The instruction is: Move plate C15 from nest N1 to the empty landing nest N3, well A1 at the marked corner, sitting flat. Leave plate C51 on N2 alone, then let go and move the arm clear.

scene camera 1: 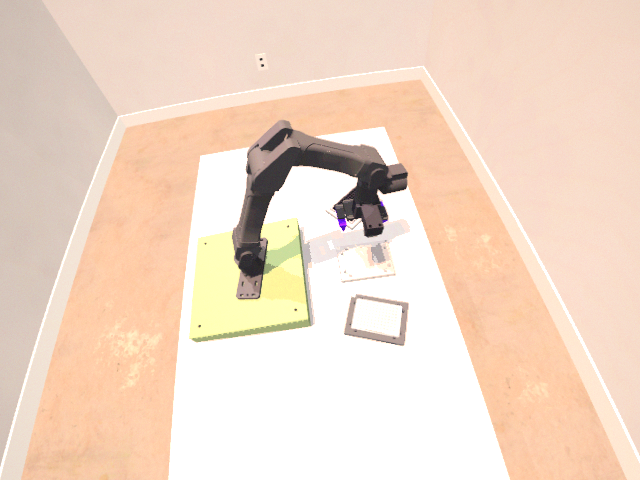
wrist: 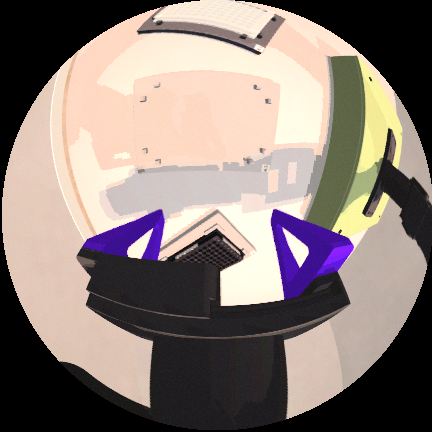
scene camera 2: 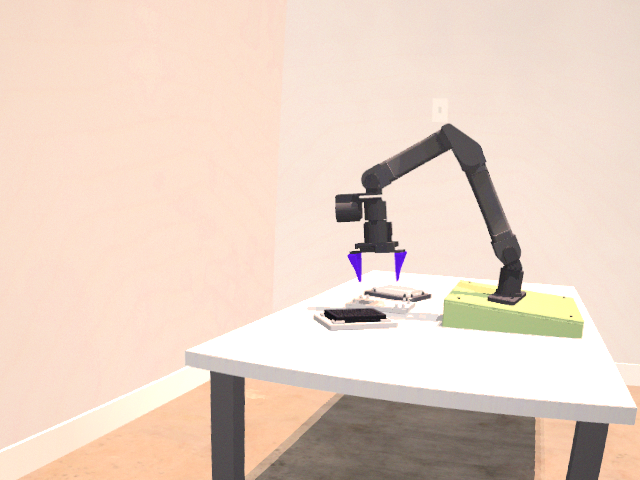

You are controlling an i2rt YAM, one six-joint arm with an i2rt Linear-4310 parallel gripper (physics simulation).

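Observation:
My gripper (scene camera 1: pixel 363 219) (scene camera 2: pixel 378 280) (wrist: pixel 217 214) is open, with nothing between its purple fingers, high above the table near the black plate. The black plate (scene camera 2: pixel 355 314) (wrist: pixel 212 252) sits on a white nest (scene camera 2: pixel 361 326) (wrist: pixel 234 237), partly hidden by the gripper in the first scene and wrist views. A white plate (scene camera 1: pixel 377 317) (scene camera 2: pixel 395 290) (wrist: pixel 215 15) sits in a dark grey nest (scene camera 1: pixel 404 320) (scene camera 2: pixel 421 296) (wrist: pixel 272 32). Between them lies an empty pale nest (scene camera 1: pixel 356 263) (scene camera 2: pixel 379 306) (wrist: pixel 205 120) with small corner posts. Plate and nest labels are not readable.
The arm stands on a yellow-green base block (scene camera 1: pixel 217 289) (scene camera 2: pixel 485 317) (wrist: pixel 380 110) beside the row of nests. The white table (scene camera 1: pixel 310 403) (scene camera 2: pixel 413 356) carries everything. The arm's shadow crosses the table beside the empty nest.

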